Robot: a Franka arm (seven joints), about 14 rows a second.
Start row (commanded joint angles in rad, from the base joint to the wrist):
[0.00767, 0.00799, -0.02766, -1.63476, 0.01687, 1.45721, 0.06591]
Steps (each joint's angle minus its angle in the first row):
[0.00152, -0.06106, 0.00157, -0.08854, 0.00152, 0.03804, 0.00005]
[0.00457, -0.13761, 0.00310, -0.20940, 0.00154, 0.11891, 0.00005]
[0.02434, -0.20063, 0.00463, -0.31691, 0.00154, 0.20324, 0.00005]
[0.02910, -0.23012, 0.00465, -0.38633, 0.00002, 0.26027, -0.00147]
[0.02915, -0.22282, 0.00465, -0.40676, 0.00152, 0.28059, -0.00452]
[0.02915, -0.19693, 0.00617, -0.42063, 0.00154, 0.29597, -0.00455]
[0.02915, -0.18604, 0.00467, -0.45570, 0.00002, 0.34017, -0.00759]
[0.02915, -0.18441, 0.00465, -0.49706, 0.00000, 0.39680, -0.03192]
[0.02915, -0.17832, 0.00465, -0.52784, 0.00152, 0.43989, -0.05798]
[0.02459, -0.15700, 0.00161, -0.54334, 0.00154, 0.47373, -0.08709]
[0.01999, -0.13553, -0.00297, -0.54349, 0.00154, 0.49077, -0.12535]
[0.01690, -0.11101, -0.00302, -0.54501, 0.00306, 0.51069, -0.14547]
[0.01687, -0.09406, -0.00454, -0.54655, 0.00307, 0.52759, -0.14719]
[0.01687, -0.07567, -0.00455, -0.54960, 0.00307, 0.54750, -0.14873]
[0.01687, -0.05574, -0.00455, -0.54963, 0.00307, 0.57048, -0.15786]
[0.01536, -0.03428, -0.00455, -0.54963, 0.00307, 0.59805, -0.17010]
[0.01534, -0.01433, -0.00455, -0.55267, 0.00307, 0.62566, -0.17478]
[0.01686, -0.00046, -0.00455, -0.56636, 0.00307, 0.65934, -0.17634]
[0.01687, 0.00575, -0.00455, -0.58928, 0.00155, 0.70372, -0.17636]
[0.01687, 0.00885, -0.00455, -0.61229, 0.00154, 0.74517, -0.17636]
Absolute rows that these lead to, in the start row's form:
[0.00919, -0.05307, -0.02609, -1.72330, 0.01839, 1.49525, 0.06596]
[0.01224, -0.12962, -0.02456, -1.84416, 0.01841, 1.57612, 0.06596]
[0.03201, -0.19264, -0.02303, -1.95167, 0.01841, 1.66045, 0.06596]
[0.03677, -0.22213, -0.02301, -2.02109, 0.01689, 1.71748, 0.06444]
[0.03682, -0.21483, -0.02301, -2.04152, 0.01839, 1.73780, 0.06139]
[0.03682, -0.18894, -0.02149, -2.05539, 0.01841, 1.75318, 0.06136]
[0.03682, -0.17805, -0.02299, -2.09046, 0.01689, 1.79738, 0.05832]
[0.03682, -0.17642, -0.02301, -2.13182, 0.01687, 1.85401, 0.03399]
[0.03682, -0.17033, -0.02301, -2.16260, 0.01839, 1.89710, 0.00793]
[0.03226, -0.14901, -0.02605, -2.17810, 0.01841, 1.93094, -0.02118]
[0.02766, -0.12754, -0.03063, -2.17825, 0.01841, 1.94798, -0.05944]
[0.02457, -0.10302, -0.03068, -2.17977, 0.01993, 1.96790, -0.07956]
[0.02454, -0.08607, -0.03220, -2.18131, 0.01994, 1.98480, -0.08128]
[0.02454, -0.06768, -0.03221, -2.18436, 0.01994, 2.00471, -0.08282]
[0.02454, -0.04775, -0.03221, -2.18439, 0.01994, 2.02769, -0.09195]
[0.02303, -0.02629, -0.03221, -2.18439, 0.01994, 2.05526, -0.10419]
[0.02301, -0.00634, -0.03221, -2.18743, 0.01994, 2.08287, -0.10887]
[0.02453, 0.00753, -0.03221, -2.20112, 0.01994, 2.11655, -0.11043]
[0.02454, 0.01374, -0.03221, -2.22404, 0.01842, 2.16093, -0.11045]
[0.02454, 0.01684, -0.03221, -2.24705, 0.01841, 2.20238, -0.11045]

